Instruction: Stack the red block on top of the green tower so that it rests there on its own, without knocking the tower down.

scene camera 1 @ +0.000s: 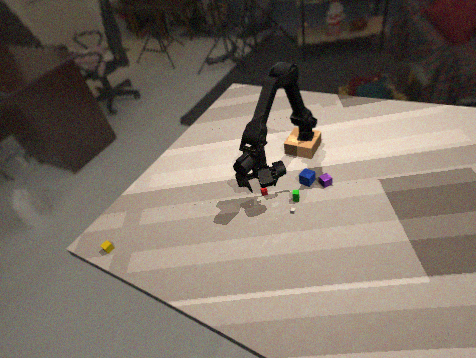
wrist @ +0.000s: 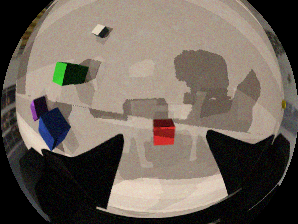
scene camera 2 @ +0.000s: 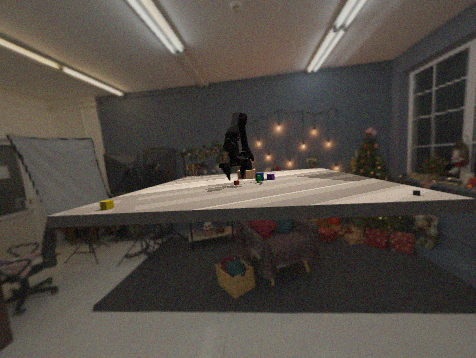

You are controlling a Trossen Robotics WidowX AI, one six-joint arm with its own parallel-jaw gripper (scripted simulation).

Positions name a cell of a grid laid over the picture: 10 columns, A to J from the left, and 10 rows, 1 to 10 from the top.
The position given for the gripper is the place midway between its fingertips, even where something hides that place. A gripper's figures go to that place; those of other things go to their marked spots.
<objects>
The gripper (wrist: F7): 10 cm from the lens. A blue cube (wrist: B6): 17 cm from the lens.
</objects>
